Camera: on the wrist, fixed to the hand. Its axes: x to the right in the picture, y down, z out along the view.
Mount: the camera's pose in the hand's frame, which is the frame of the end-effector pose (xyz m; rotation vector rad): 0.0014 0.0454 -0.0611 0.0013 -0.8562 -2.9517
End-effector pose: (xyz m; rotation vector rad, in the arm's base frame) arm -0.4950 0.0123 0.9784 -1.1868 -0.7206 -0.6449
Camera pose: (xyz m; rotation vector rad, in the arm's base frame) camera -0.4495 -0.0353 0.9401 -0.5547 1.8881 1.4335
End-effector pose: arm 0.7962 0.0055 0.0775 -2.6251 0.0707 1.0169
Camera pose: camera 0.8295 -0.0567 0.1062 0.1140 -2.3958 0.2913
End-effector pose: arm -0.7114 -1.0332 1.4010 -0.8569 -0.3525 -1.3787
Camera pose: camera -0.6838 -1.0792 1.3470 0.0761 1.2912 1.2986
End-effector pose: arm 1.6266 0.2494 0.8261 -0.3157 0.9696 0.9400
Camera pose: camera 1.5565 0.2393 0.7983 -0.7356 -0.7954 -1.6057
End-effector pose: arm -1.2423 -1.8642 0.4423 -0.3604 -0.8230 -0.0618
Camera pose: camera -1.1895 -1.8421 0.3921 -1.0821 1.2690 2.4017
